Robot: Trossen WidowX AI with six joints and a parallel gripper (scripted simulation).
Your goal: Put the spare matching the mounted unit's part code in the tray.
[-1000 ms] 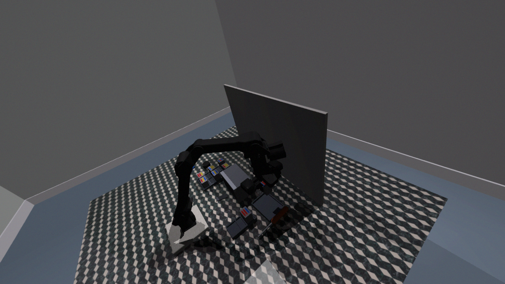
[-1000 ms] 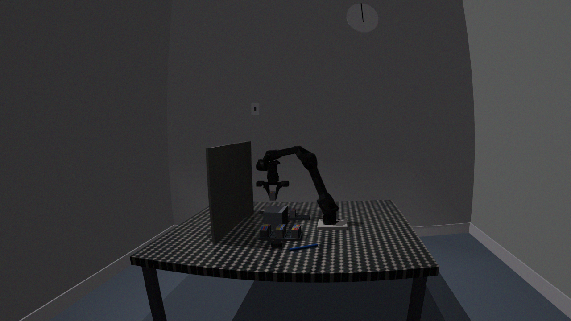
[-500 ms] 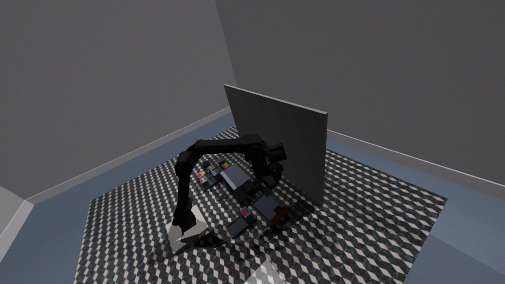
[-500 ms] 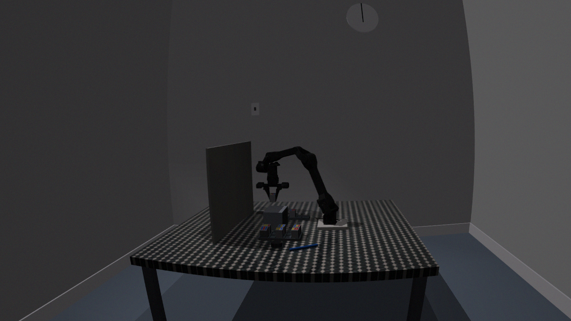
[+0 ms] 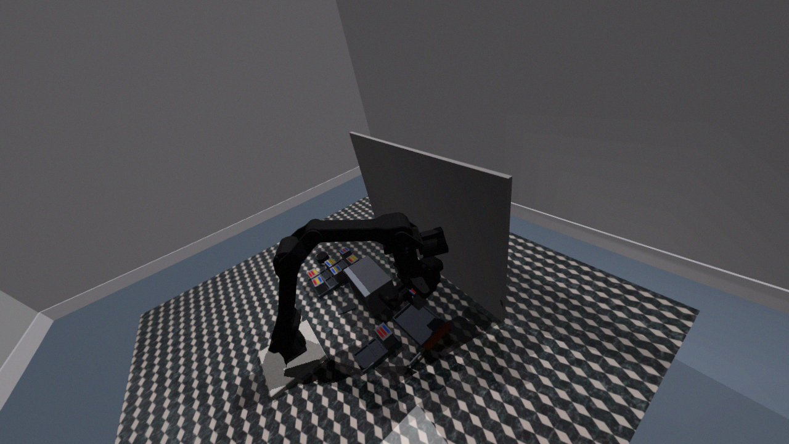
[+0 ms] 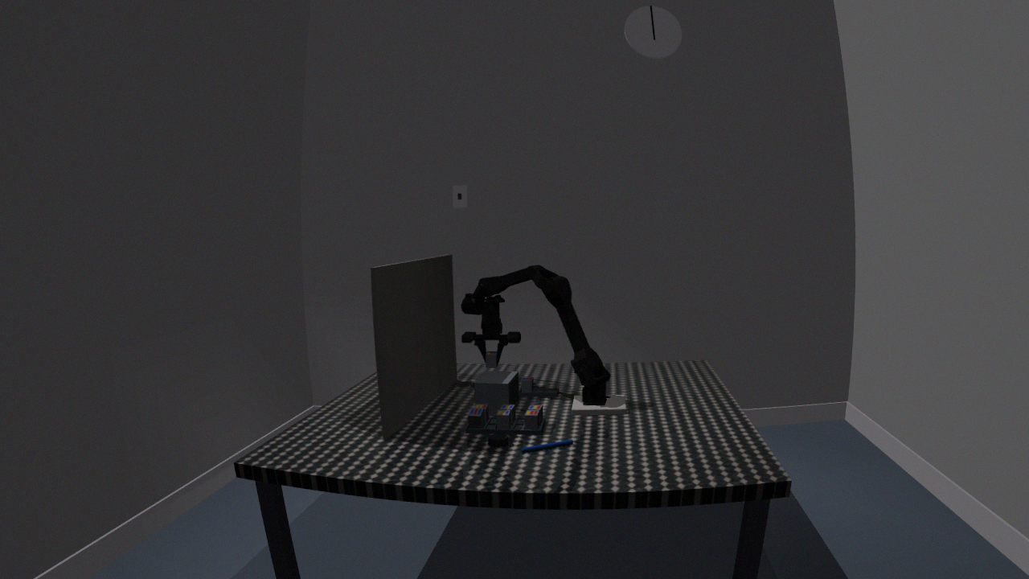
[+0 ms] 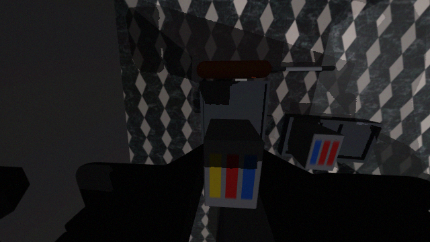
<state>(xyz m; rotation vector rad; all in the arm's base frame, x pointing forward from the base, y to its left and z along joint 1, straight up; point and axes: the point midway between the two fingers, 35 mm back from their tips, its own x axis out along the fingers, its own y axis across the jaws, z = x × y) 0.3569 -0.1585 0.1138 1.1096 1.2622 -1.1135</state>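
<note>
Right now my gripper tip is 1 cm past the grey tray, 1 cm to the right of it and 10 cm above it. Also, from my gripper tip: grey mounted unit (7 cm behind, 20 cm to the left, 5 cm below); tall grey panel (16 cm ahead, 20 cm to the left, 13 cm above); grey spare block (2 cm above).
</note>
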